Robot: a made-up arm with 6 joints. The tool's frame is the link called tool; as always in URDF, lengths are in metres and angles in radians. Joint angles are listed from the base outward.
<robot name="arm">
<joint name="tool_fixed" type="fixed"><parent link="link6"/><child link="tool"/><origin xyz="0.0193 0 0.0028"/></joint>
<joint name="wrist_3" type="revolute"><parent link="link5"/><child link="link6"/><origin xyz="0.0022 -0.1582 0.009"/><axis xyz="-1 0 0"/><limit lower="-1.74" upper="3.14"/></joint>
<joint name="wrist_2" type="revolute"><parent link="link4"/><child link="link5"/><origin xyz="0.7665 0.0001 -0.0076"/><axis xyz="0 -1 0"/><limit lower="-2.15" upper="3.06"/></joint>
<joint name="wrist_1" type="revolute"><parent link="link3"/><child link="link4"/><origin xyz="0.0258 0.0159 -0.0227"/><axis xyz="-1 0 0"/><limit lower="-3.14" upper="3.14"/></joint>
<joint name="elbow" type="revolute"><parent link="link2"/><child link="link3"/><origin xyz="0.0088 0.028 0.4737"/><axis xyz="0 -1 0"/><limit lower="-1.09" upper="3.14"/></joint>
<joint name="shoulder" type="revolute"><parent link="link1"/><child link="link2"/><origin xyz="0.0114 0.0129 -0.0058"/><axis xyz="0 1 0"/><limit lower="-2.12" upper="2.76"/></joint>
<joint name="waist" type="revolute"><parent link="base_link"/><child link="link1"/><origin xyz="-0.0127 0.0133 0.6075"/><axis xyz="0 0 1"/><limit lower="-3.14" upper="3.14"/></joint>
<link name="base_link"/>
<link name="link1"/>
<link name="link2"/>
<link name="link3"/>
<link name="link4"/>
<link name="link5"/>
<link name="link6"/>
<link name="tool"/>
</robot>
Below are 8 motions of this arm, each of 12 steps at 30 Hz.
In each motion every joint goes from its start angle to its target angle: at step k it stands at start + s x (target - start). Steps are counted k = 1, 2, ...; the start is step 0. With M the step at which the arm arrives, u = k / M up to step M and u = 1 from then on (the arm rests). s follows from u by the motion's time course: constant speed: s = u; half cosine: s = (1 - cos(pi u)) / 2; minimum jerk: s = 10 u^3 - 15 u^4 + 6 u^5.
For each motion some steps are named. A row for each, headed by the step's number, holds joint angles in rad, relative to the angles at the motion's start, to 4 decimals.
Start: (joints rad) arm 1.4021 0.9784 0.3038 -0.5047 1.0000 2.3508
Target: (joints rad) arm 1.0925 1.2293 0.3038 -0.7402 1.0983 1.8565
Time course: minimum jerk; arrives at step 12
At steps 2, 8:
2: -0.0110 0.0089 0.0000 -0.0084 0.0035 -0.0175
8: -0.2446 0.1982 0.0000 -0.1861 0.0777 -0.3906

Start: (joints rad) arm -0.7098 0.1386 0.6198 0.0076 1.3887 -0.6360
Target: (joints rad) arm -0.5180 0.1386 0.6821 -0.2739 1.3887 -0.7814
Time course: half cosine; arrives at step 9
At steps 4, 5, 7, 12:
4: 0.0792 0.0000 0.0257 -0.1163 0.0000 -0.0601
5: 0.1126 0.0000 0.0366 -0.1652 0.0000 -0.0853
7: 0.1694 0.0000 0.0550 -0.2486 0.0000 -0.1284
12: 0.1918 0.0000 0.0623 -0.2815 0.0000 -0.1454

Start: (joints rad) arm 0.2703 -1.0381 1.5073 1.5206 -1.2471 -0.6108
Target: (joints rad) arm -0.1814 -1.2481 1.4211 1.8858 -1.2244 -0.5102
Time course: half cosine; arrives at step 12
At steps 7, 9, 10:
7: -0.2843 -0.1322 -0.0543 0.2299 0.0143 0.0633
9: -0.3856 -0.1792 -0.0736 0.3117 0.0194 0.0859
10: -0.4214 -0.1959 -0.0804 0.3407 0.0212 0.0939

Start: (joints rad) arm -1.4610 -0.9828 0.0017 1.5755 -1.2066 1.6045
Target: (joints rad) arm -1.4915 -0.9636 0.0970 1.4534 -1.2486 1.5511
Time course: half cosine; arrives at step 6
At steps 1, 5, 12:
1: -0.0020 0.0013 0.0064 -0.0082 -0.0028 -0.0036
5: -0.0285 0.0179 0.0889 -0.1139 -0.0392 -0.0498
12: -0.0305 0.0192 0.0953 -0.1221 -0.0420 -0.0534

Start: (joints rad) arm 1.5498 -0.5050 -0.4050 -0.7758 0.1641 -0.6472
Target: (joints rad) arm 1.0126 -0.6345 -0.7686 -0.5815 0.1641 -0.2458
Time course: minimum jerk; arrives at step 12
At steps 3, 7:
3: -0.0556 -0.0134 -0.0376 0.0201 0.0000 0.0416
7: -0.3510 -0.0846 -0.2376 0.1270 0.0000 0.2623

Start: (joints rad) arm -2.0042 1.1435 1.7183 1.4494 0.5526 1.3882
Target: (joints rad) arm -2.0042 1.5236 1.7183 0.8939 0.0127 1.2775
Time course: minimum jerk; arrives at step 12
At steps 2, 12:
2: 0.0000 0.0135 0.0000 -0.0197 -0.0192 -0.0039
12: 0.0000 0.3801 0.0000 -0.5555 -0.5399 -0.1107

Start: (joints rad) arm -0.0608 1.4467 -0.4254 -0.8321 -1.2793 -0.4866
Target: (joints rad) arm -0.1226 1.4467 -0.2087 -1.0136 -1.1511 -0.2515
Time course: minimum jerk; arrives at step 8
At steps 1, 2, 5, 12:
1: -0.0010 0.0000 0.0035 -0.0029 0.0021 0.0038
2: -0.0064 0.0000 0.0224 -0.0188 0.0133 0.0243
5: -0.0448 0.0000 0.1571 -0.1315 0.0929 0.1704
12: -0.0618 0.0000 0.2167 -0.1815 0.1282 0.2351

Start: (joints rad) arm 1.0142 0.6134 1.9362 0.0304 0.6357 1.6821
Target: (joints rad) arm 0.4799 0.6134 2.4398 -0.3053 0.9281 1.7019
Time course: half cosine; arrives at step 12
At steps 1, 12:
1: -0.0091 0.0000 0.0086 -0.0057 0.0050 0.0003
12: -0.5343 0.0000 0.5036 -0.3357 0.2924 0.0198

